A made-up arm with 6 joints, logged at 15 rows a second.
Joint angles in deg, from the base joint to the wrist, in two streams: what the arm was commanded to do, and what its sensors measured. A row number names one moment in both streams.
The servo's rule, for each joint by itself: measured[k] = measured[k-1] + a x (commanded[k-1-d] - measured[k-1]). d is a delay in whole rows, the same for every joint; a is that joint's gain. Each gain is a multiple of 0.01, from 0.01 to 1. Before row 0 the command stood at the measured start. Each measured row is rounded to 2 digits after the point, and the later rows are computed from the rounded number. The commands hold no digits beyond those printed.
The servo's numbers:
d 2
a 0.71 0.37 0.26 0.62 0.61 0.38
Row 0, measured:
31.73 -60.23 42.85 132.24 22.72 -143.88
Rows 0 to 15, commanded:
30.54 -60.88 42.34 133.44 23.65 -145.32
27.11 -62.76 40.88 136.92 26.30 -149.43
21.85 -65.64 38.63 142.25 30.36 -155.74
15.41 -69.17 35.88 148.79 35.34 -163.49
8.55 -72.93 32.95 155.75 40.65 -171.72
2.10 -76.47 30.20 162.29 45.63 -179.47
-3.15 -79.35 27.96 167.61 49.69 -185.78
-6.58 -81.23 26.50 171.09 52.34 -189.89
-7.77 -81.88 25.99 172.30 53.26 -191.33
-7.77 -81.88 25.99 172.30 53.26 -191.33
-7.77 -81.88 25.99 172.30 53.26 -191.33
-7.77 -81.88 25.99 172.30 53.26 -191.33
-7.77 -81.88 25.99 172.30 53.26 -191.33
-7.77 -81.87 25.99 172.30 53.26 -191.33
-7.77 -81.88 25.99 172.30 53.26 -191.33
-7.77 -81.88 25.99 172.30 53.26 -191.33
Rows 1 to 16, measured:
31.73 -60.23 42.85 132.24 22.72 -143.88
31.73 -60.23 42.85 132.24 22.72 -143.88
30.89 -60.47 42.72 132.98 23.29 -144.43
28.21 -61.32 42.24 135.42 25.13 -146.33
23.69 -62.92 41.30 139.65 28.32 -149.91
17.81 -65.23 39.89 145.32 32.60 -155.07
11.24 -68.08 38.09 151.79 37.51 -161.40
4.75 -71.18 36.04 158.30 42.46 -168.27
-0.86 -74.20 33.94 164.07 46.87 -174.92
-4.92 -76.80 32.01 168.42 50.21 -180.61
-6.94 -78.68 30.44 170.83 52.07 -184.68
-7.53 -79.86 29.28 171.74 52.80 -187.21
-7.70 -80.61 28.42 172.09 53.08 -188.78
-7.75 -81.08 27.79 172.22 53.19 -189.75
-7.76 -81.38 27.32 172.27 53.23 -190.35
-7.77 -81.56 26.97 172.29 53.25 -190.72

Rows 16 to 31, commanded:
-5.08 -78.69 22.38 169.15 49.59 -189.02
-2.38 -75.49 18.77 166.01 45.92 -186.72
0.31 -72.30 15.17 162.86 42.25 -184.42
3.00 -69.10 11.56 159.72 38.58 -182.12
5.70 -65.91 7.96 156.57 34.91 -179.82
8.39 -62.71 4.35 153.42 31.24 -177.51
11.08 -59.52 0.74 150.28 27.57 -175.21
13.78 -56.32 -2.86 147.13 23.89 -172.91
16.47 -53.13 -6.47 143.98 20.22 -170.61
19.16 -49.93 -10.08 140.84 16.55 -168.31
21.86 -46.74 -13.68 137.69 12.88 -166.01
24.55 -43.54 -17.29 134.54 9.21 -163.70
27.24 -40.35 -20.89 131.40 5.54 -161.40
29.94 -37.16 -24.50 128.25 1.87 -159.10
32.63 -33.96 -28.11 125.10 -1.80 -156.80
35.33 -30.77 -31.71 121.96 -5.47 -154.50
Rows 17 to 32, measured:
-7.77 -81.68 26.72 172.30 53.26 -190.95
-7.77 -81.75 26.53 172.30 53.26 -191.09
-5.86 -80.62 25.45 170.35 51.02 -190.30
-3.39 -78.72 23.71 167.66 47.91 -188.94
-0.76 -76.34 21.49 164.68 44.46 -187.22
1.91 -73.66 18.91 161.60 40.87 -185.28
4.60 -70.79 16.06 158.48 37.23 -183.21
7.29 -67.80 13.02 155.34 33.58 -181.04
9.98 -64.74 9.83 152.20 29.91 -178.82
12.68 -61.62 6.53 149.06 26.24 -176.57
15.37 -58.48 3.15 145.91 22.57 -174.31
18.06 -55.32 -0.29 142.77 18.90 -172.03
20.76 -52.15 -3.77 139.62 15.23 -169.74
23.45 -48.96 -7.29 136.47 11.56 -167.44
26.14 -45.77 -10.83 133.33 7.89 -165.14
28.84 -42.58 -14.38 130.18 4.22 -162.84

